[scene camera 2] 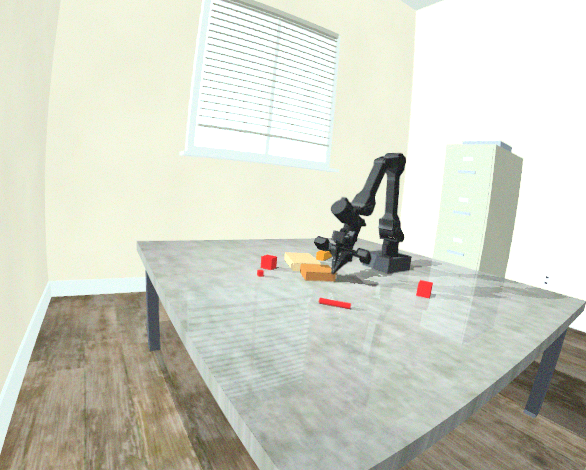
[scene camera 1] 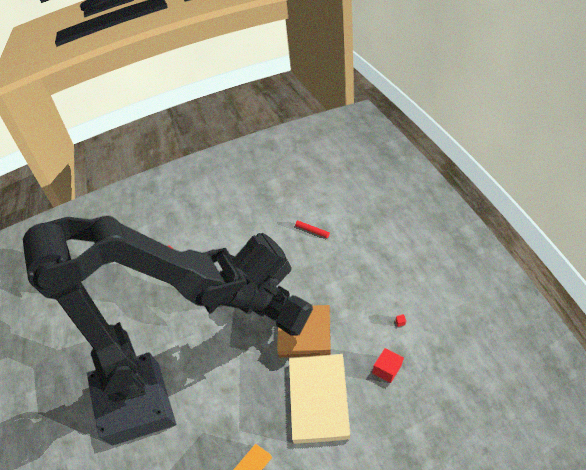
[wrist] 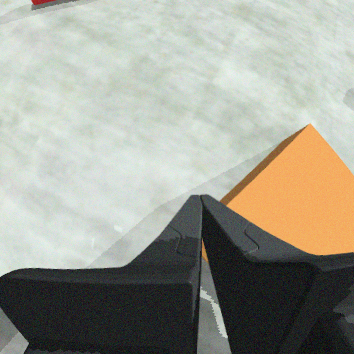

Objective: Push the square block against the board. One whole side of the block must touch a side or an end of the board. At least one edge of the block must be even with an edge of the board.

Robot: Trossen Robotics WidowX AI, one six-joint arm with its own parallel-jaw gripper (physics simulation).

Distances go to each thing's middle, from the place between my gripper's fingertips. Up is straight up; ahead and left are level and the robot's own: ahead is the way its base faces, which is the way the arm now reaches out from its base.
Now: the square block [scene camera 1: 314, 340] 7 cm to the right of my hand, 1 cm below it and 1 cm ahead of it. Round my hand: pale tan board [scene camera 1: 319, 410] (21 cm to the right, 1 cm below, 1 cm behind).
